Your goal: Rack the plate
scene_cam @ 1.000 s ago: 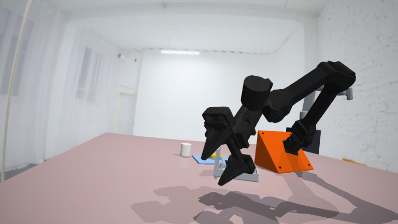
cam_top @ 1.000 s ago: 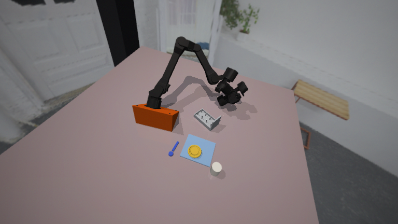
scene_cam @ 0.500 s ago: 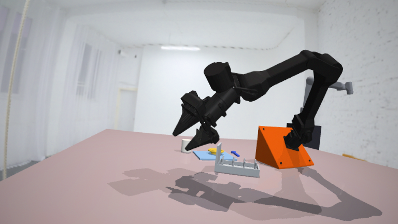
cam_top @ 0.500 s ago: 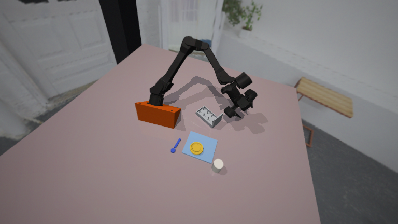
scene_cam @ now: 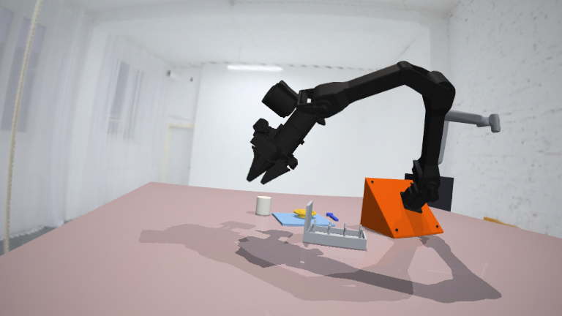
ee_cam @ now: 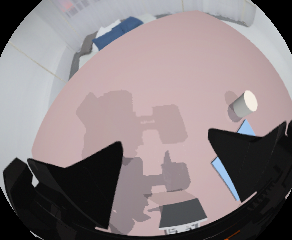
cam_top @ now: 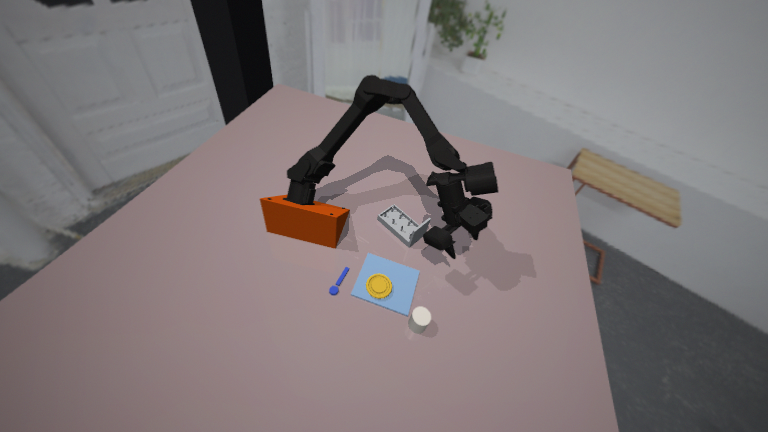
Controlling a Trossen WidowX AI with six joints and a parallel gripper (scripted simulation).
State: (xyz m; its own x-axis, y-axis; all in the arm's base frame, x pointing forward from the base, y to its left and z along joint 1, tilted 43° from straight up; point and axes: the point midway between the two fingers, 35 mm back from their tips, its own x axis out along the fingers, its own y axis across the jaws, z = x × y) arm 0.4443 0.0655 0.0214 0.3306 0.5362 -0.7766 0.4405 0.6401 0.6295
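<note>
The yellow plate lies 160 mm behind my gripper tip, 150 mm to the right of it and 100 mm below it. From my gripper tip the other things lie so: cream cup 180 mm to the right, 90 mm below, 40 mm behind; light blue mat 150 mm behind, 120 mm to the right, 110 mm below; grey dish rack 190 mm behind, 90 mm below, 70 mm to the left.
</note>
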